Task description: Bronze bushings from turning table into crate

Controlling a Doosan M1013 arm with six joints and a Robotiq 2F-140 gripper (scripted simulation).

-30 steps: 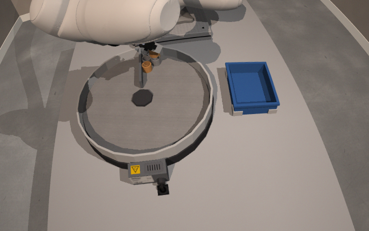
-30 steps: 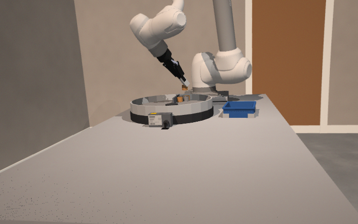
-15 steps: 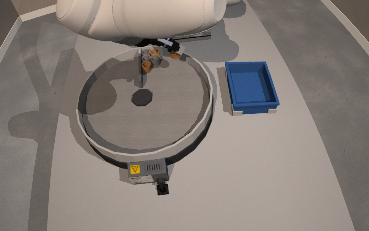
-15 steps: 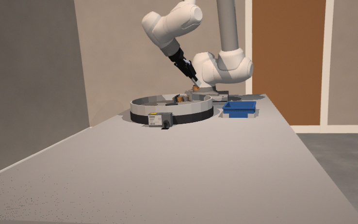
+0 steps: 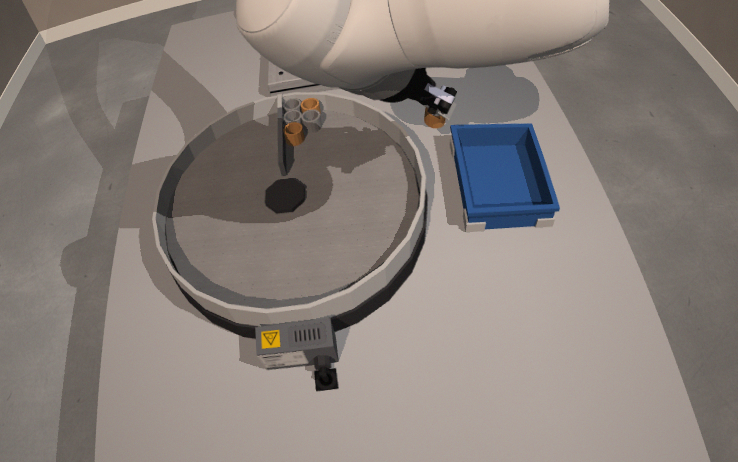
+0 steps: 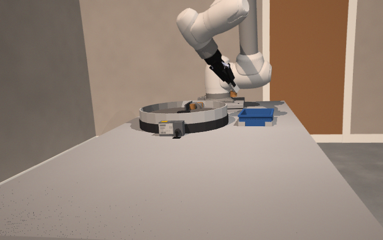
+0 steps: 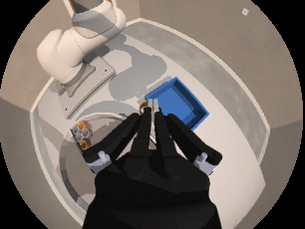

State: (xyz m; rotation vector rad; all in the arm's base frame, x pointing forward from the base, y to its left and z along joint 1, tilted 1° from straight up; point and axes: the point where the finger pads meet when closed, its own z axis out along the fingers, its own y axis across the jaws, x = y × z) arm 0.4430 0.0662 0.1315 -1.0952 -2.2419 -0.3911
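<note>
My hand is 30 mm short of the blue crate, 100 mm to the right of it and 150 mm above it.
</note>
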